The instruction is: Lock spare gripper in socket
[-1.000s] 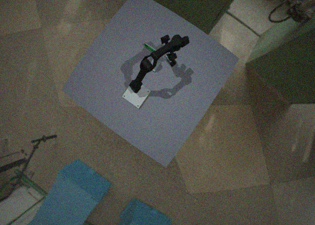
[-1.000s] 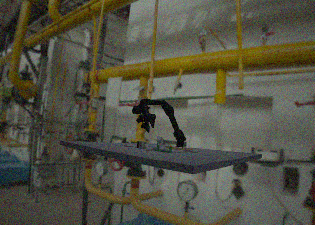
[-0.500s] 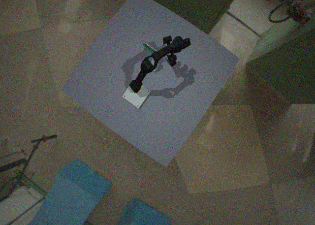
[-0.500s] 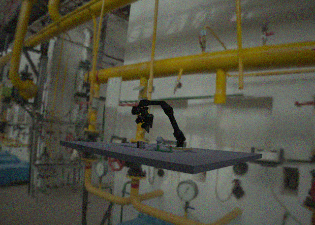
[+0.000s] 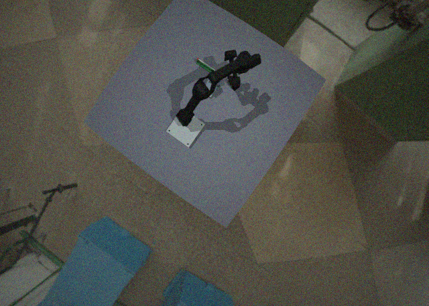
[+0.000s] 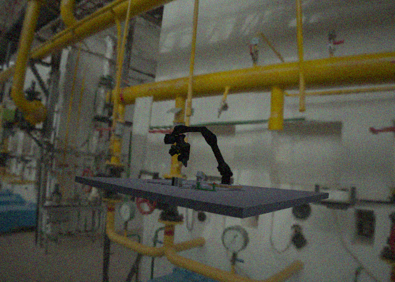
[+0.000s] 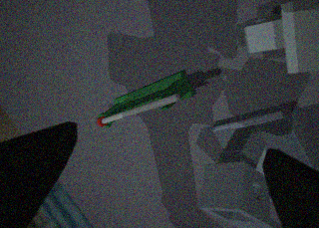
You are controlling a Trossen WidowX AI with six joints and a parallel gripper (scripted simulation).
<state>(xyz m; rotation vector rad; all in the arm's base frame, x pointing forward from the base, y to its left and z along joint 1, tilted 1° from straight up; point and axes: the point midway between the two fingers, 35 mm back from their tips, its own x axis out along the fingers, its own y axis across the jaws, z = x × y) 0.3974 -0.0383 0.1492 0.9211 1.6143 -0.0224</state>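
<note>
My gripper tip is now 6 cm to the left of the spare gripper and 12 cm above it. Also, from my gripper tip: green mount 2 cm behind, 16 cm to the left, 13 cm below.
</note>
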